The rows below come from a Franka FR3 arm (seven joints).
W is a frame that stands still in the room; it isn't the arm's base.
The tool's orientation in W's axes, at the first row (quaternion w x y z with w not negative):
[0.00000, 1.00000, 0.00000, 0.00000]
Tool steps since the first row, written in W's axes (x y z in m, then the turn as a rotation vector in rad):
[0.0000, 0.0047, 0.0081, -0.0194, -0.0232, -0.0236]
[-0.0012, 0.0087, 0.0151, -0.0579, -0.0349, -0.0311]
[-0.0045, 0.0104, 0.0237, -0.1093, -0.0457, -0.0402]
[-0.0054, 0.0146, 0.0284, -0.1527, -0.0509, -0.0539]
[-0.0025, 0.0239, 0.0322, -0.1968, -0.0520, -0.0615]
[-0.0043, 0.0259, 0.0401, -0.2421, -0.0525, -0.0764]
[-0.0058, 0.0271, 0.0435, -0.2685, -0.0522, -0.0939]
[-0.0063, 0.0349, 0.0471, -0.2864, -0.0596, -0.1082]
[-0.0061, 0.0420, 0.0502, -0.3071, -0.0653, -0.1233]
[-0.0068, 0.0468, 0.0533, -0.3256, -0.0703, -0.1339]
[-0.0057, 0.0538, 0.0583, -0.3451, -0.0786, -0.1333]
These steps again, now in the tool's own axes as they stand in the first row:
[0.0000, -0.0047, -0.0081, -0.0194, 0.0232, 0.0236]
[-0.0012, -0.0087, -0.0151, -0.0579, 0.0349, 0.0311]
[-0.0045, -0.0104, -0.0237, -0.1093, 0.0457, 0.0402]
[-0.0054, -0.0146, -0.0284, -0.1527, 0.0509, 0.0539]
[-0.0025, -0.0239, -0.0322, -0.1968, 0.0520, 0.0615]
[-0.0043, -0.0259, -0.0401, -0.2421, 0.0525, 0.0764]
[-0.0058, -0.0271, -0.0435, -0.2685, 0.0522, 0.0939]
[-0.0063, -0.0349, -0.0471, -0.2864, 0.0596, 0.1082]
[-0.0061, -0.0420, -0.0502, -0.3071, 0.0653, 0.1233]
[-0.0068, -0.0468, -0.0533, -0.3256, 0.0703, 0.1339]
[-0.0057, -0.0538, -0.0583, -0.3451, 0.0786, 0.1333]

